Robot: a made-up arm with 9 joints. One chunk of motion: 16 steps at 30 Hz.
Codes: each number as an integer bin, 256 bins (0 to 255) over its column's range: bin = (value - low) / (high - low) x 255, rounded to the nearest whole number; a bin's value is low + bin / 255 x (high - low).
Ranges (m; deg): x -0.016..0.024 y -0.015..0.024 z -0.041..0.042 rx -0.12..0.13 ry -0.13..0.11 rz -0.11..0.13
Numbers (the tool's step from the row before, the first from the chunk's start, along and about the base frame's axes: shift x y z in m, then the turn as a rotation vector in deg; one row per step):
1: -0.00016 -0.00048 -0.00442 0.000 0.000 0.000
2: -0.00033 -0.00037 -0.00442 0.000 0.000 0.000
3: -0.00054 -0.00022 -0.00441 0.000 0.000 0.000
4: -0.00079 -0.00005 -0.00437 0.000 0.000 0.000
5: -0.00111 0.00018 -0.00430 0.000 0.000 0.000
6: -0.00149 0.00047 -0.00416 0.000 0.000 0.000
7: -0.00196 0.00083 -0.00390 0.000 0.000 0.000
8: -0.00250 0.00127 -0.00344 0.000 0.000 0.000
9: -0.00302 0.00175 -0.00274 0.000 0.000 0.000
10: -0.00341 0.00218 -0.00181 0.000 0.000 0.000
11: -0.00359 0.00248 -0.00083 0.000 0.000 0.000
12: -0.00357 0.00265 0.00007 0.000 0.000 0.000
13: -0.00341 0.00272 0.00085 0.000 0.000 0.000
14: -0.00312 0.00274 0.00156 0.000 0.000 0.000
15: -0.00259 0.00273 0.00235 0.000 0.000 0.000
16: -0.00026 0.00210 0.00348 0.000 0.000 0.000
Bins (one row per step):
1: 101 95 112 122 138 117
2: 100 96 112 122 138 117
3: 99 97 112 122 138 117
4: 97 98 113 122 138 117
5: 95 99 113 122 138 117
6: 93 101 113 122 138 117
7: 90 104 114 122 138 117
8: 86 106 115 122 138 117
9: 83 110 118 122 138 117
10: 80 112 120 122 138 117
11: 79 114 123 122 138 117
12: 79 115 126 122 138 117
13: 80 116 129 122 138 117
14: 82 116 131 122 138 117
15: 85 116 133 122 138 117
16: 100 112 137 122 138 117

